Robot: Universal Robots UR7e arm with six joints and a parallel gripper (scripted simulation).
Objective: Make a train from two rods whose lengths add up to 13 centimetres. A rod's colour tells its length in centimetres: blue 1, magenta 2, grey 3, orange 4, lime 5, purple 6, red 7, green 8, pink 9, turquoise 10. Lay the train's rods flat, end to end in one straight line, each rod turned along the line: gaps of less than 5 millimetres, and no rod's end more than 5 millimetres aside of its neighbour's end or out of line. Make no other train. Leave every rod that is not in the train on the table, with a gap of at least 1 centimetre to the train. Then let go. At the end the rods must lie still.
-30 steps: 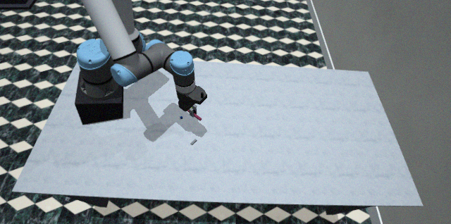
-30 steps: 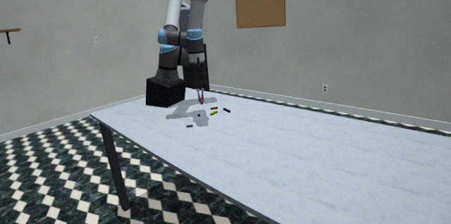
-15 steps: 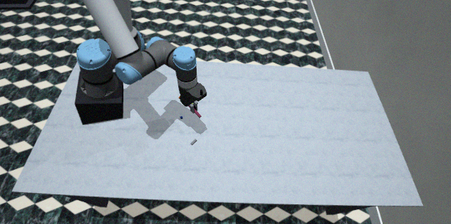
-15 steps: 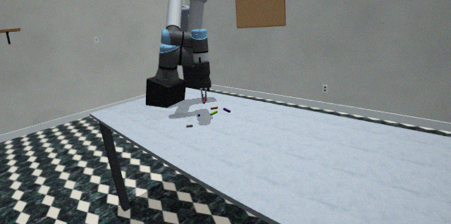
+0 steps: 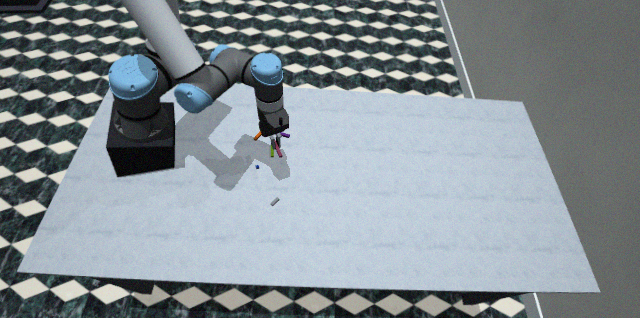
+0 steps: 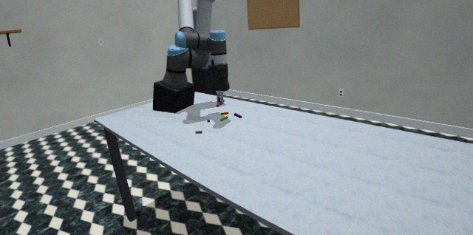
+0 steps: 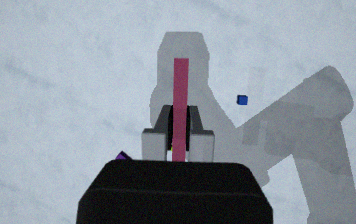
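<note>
My hand is 110 mm to the right of the purple rod, 110 mm above it and 10 mm short of it. From my hand the other things lie so: small blue rod (110 mm below, 70 mm behind, 30 mm to the right); then pink rod (10 mm below); then lime rod (110 mm below, 40 mm to the left, 20 mm behind).
</note>
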